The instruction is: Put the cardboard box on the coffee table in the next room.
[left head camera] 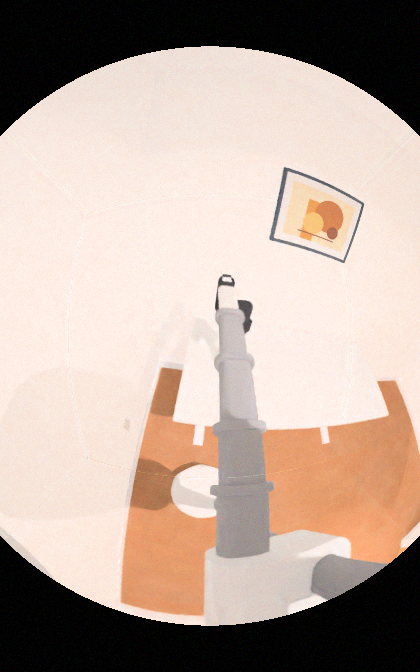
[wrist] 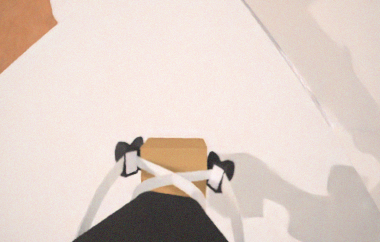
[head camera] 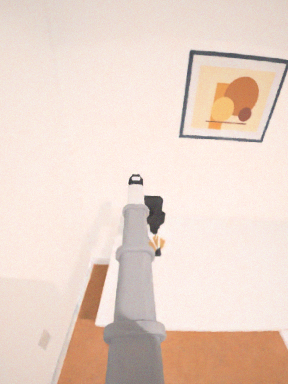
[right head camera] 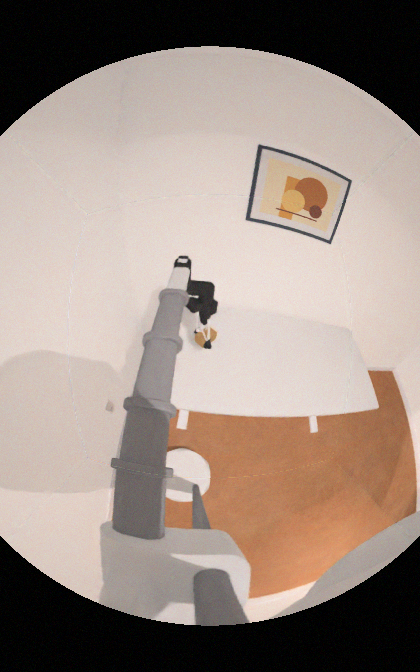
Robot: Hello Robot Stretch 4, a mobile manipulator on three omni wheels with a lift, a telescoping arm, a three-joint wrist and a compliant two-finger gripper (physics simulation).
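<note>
The cardboard box is a small tan-brown block. My gripper is shut on it, one black fingertip pad at each side of the box. In the wrist view the shadows of gripper and box lie off to the right, apart from them, so the box hangs above the white table. In the left head view the fingers and box are hidden behind the arm. I cannot make out a coffee table in another room.
The extended arm reaches over the white table near its left end. A round white stool stands on the orange-brown floor before it. Walls stand behind and left; a framed picture hangs behind.
</note>
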